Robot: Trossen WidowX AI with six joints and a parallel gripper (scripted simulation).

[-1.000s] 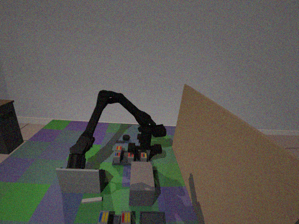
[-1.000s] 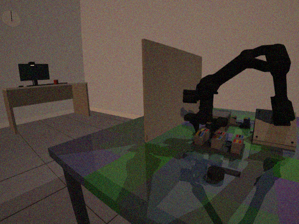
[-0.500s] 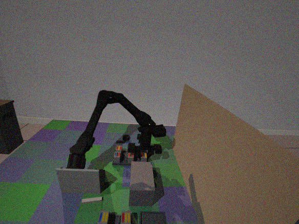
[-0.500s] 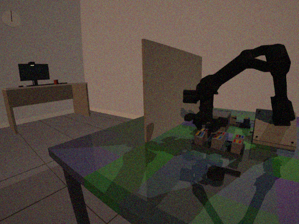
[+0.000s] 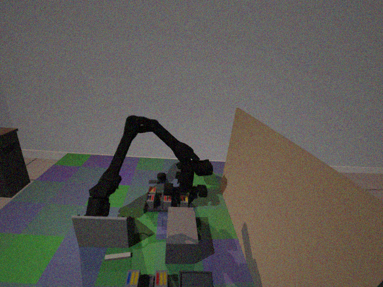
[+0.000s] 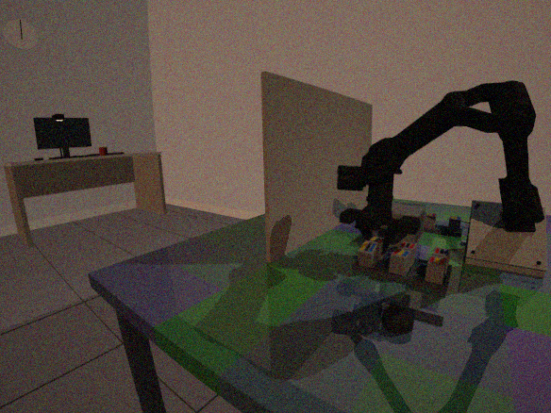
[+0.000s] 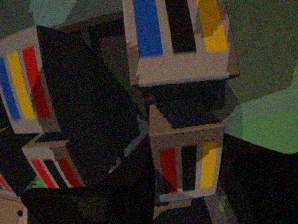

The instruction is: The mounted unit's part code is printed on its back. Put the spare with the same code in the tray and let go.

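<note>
Right now my gripper tip is 30 mm past the tray, 360 mm to the left of it and 10 mm above it. Also, from my gripper tip: hex key (120 mm behind, 210 mm to the left, 20 mm below); tape roll (80 mm behind, 250 mm to the left, 10 mm below); mounted unit (40 mm behind, 170 mm to the right, 30 mm above).
</note>
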